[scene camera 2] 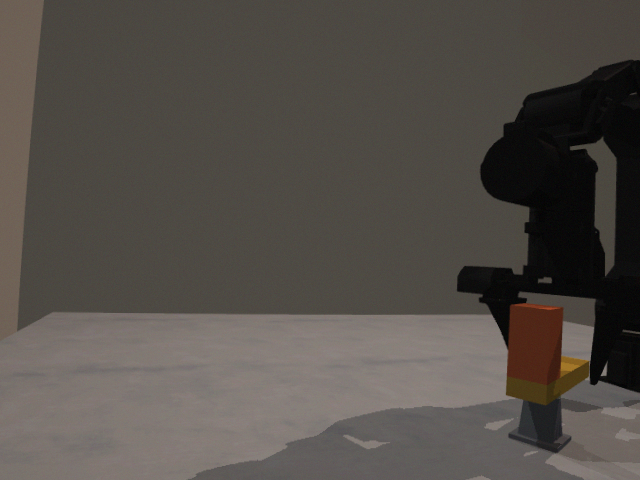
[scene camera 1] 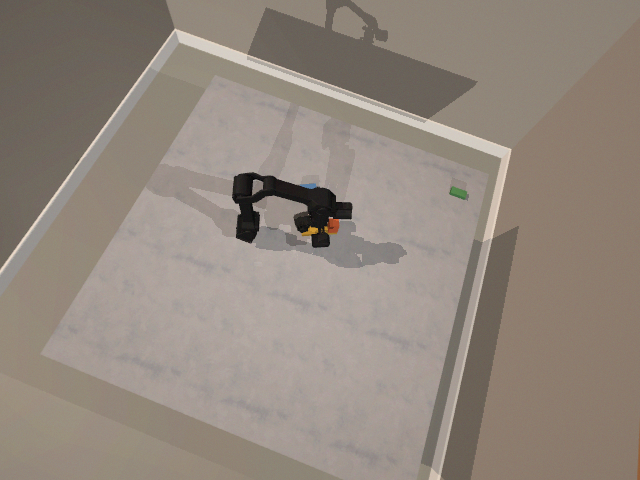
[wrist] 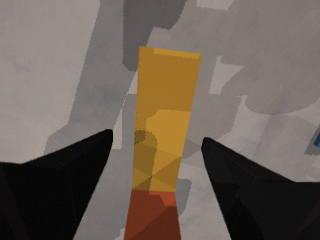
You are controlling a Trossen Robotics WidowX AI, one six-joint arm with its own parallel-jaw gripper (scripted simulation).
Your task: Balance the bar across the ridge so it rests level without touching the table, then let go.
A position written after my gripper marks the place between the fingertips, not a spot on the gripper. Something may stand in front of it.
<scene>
My gripper shows in scene camera 2 (554,376), in scene camera 1 (317,230) and in the wrist view (158,139).
</scene>
